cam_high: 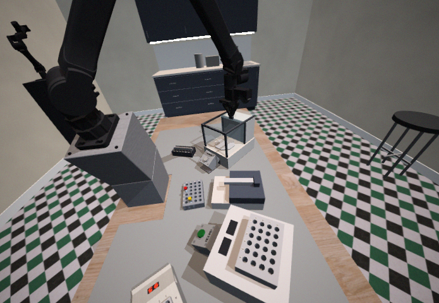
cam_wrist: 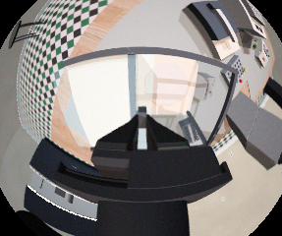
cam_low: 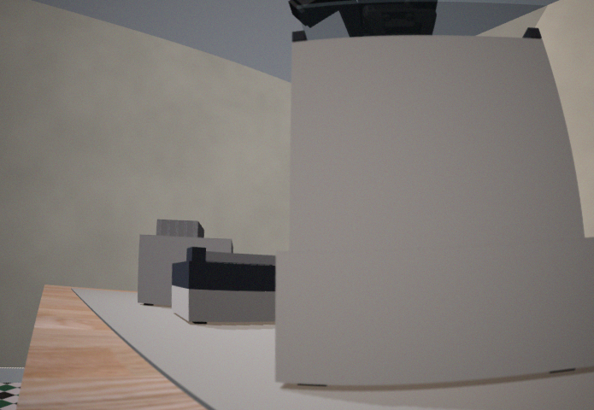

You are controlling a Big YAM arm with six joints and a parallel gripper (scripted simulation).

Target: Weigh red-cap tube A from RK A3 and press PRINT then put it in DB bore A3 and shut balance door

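The balance door lies 20 mm ahead of my hand, 20 mm to the left of it and 10 mm below it. Round my hand: magnet block (300 mm behind, 20 mm to the left, 200 mm below); then spectrophotometer (20 mm behind, 330 mm to the right, 160 mm below); then tube rack (220 mm behind, 300 mm to the right, 210 mm below).
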